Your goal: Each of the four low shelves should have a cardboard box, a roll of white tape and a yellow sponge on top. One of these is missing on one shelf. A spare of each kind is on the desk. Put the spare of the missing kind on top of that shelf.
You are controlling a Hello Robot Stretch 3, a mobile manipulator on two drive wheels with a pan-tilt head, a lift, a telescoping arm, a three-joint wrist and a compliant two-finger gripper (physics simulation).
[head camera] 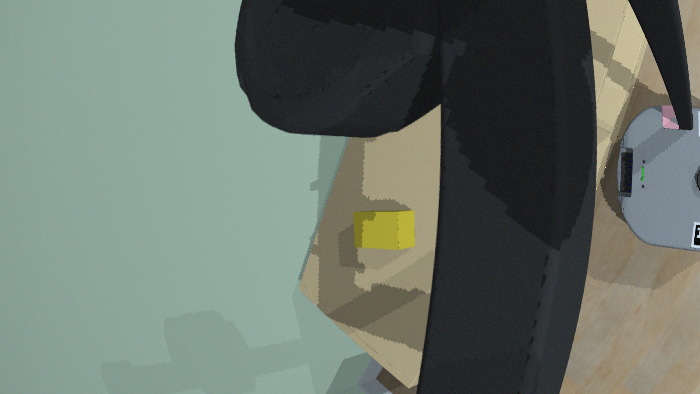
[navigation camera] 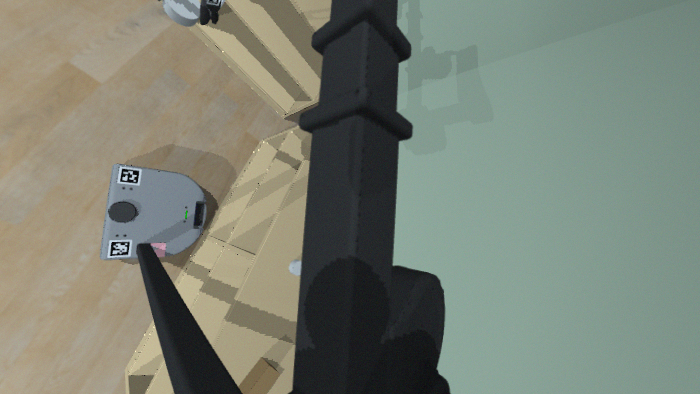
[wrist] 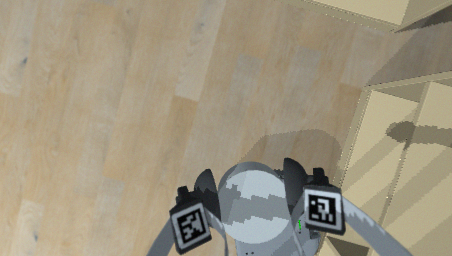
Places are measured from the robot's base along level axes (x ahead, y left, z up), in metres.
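Pixels of known places: gripper, fingertip midpoint: (navigation camera: 181, 7); robot's base at its link origin: (navigation camera: 124, 210).
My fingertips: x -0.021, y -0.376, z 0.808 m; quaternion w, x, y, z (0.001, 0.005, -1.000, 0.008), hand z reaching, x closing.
For each thing: its top centre in the pictures, then the offset to it from my fingertips. Level surfaces: height alone.
- upper low shelf at its surface level: 0.729 m down
- cardboard box at its top centre: (navigation camera: 263, 385) 0.148 m down, 0.303 m back, 0.842 m left
- yellow sponge at its top centre: (head camera: 375, 230) 0.153 m down, 0.597 m back, 0.242 m left
- low shelf top at its surface level: 0.198 m down
In the wrist view my gripper (wrist: 249, 183) is shut on a white tape roll (wrist: 253, 212) (navigation camera: 182, 12), one fingertip on each side. Part of the gripper shows at the top left of the navigation view, near the front edge of the upper low shelf (navigation camera: 235, 59). Another white tape roll (navigation camera: 295, 268) and a cardboard box (navigation camera: 260, 376) are on the nearer low shelf (navigation camera: 274, 287), partly hidden by the arm. In the head view a yellow sponge (head camera: 382, 230) sits on a low shelf top (head camera: 400, 170). The desk does not show.
My base (head camera: 655, 205) (navigation camera: 160, 200) stands on the wooden floor close to the nearer shelf's front. The dark arm (navigation camera: 350, 200) covers the middle of the navigation view. Green wall (head camera: 125, 175) (navigation camera: 550, 225) runs behind the shelves. Two shelf corners (wrist: 395, 22) (wrist: 367, 91) show in the wrist view.
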